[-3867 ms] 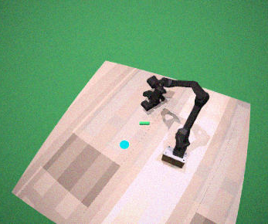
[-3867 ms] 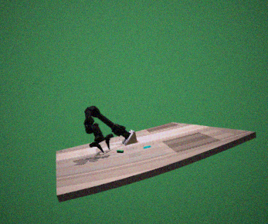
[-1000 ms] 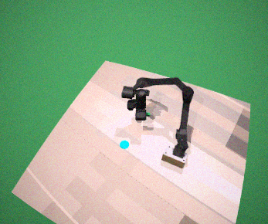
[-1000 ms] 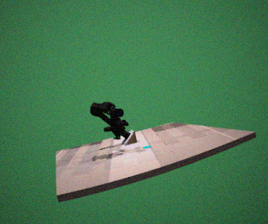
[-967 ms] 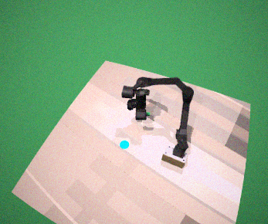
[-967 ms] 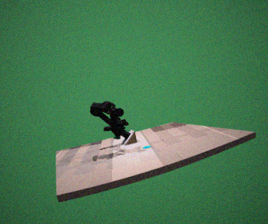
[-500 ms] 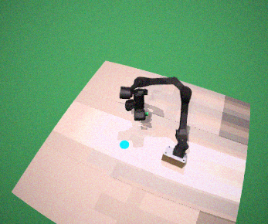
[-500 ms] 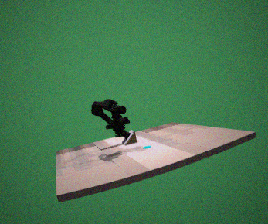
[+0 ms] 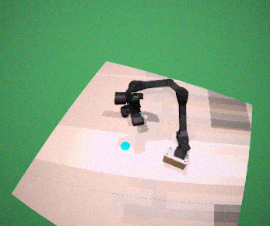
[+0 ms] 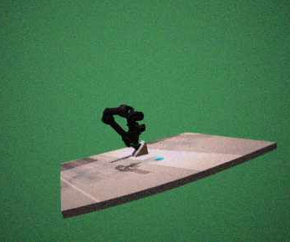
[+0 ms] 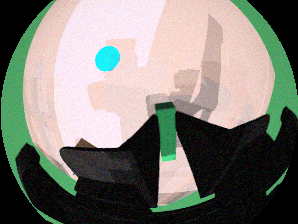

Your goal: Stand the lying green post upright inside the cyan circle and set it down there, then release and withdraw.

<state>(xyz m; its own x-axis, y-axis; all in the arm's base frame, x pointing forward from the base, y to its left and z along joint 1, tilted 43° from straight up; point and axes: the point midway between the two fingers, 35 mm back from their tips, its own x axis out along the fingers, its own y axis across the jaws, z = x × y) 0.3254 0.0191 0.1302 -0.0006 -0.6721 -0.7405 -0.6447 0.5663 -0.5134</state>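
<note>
My gripper tip is 13 cm to the right of the cyan circle, 13 cm above it and 1 cm short of it. The rest, counted from my gripper tip: green post: 2 cm behind, 1 cm to the right.
</note>
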